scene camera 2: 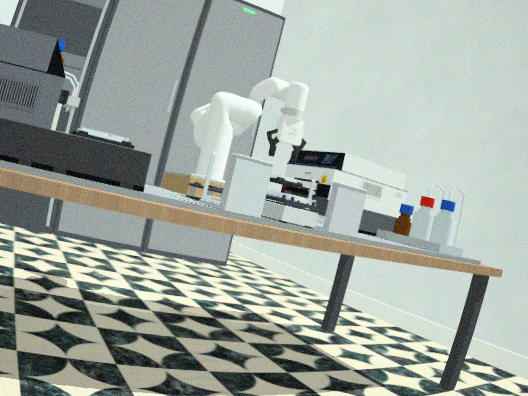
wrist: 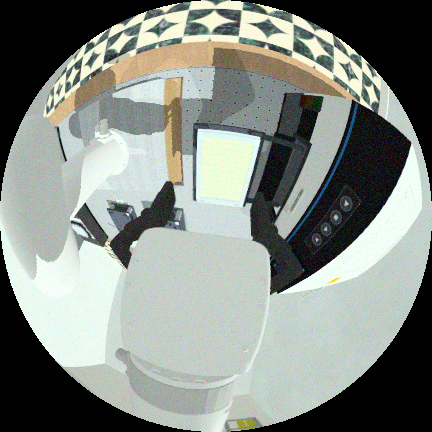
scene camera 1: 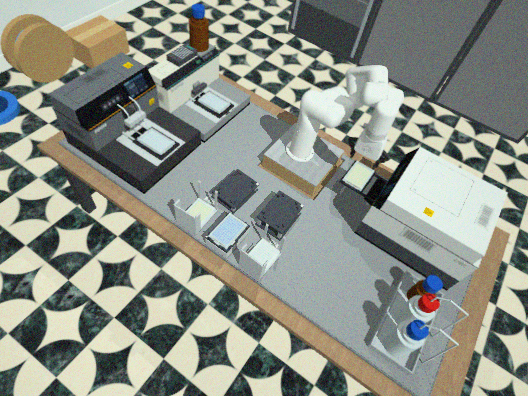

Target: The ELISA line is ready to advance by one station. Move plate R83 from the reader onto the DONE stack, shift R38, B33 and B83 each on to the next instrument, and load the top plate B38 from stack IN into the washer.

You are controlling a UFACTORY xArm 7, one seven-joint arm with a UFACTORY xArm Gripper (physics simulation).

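Where they show: gripper, fingertip midpoint: [scene camera 2: 282, 158] [wrist: 212, 194] [scene camera 1: 363, 161]; arm's base, link origin: [wrist: 109, 151] [scene camera 1: 299, 151].
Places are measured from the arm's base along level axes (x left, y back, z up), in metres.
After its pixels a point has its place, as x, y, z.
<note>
A plate with pale yellow wells [scene camera 1: 359, 175] {0.281, 0.019, 0.073} [wrist: 227, 167] {0.282, 0.031, 0.074} lies on the extended tray of the white instrument at the right. My gripper [scene camera 2: 283, 154] {0.266, 0.028, 0.140} [wrist: 212, 194] {0.266, 0.028, 0.140} is open and empty, pointing down above this plate's area; its fingers are hidden in scene camera 1. Pale plates lie on the dark instrument [scene camera 1: 156, 141] {-0.426, -0.440, 0.044} and on the smaller white-and-grey one [scene camera 1: 213, 102] {-0.466, -0.076, 0.017}. A blue-tinted plate [scene camera 1: 227, 230] {0.059, -0.519, 0.008} lies between two white-walled stacks. The left stack holds a yellowish plate [scene camera 1: 200, 210] {-0.097, -0.508, -0.041}, the right stack a whitish plate [scene camera 1: 262, 254] {0.208, -0.484, -0.028}. Plate labels are not readable.
The white instrument [scene camera 1: 450, 195] {0.592, 0.060, 0.208} [wrist: 380, 155] {0.393, 0.157, 0.183} stands close beside the gripper. Two dark square devices [scene camera 1: 234, 189] {-0.066, -0.348, -0.021} [scene camera 1: 279, 212] {0.142, -0.312, -0.002} sit between the arm's base and the stacks. Capped bottles [scene camera 1: 417, 331] {0.745, -0.414, 0.123} [scene camera 2: 444, 227] {0.720, -0.434, 0.027} stand in a tray at the right end. A brown bottle [scene camera 1: 199, 32] {-0.623, -0.009, 0.263} is at the back left.
</note>
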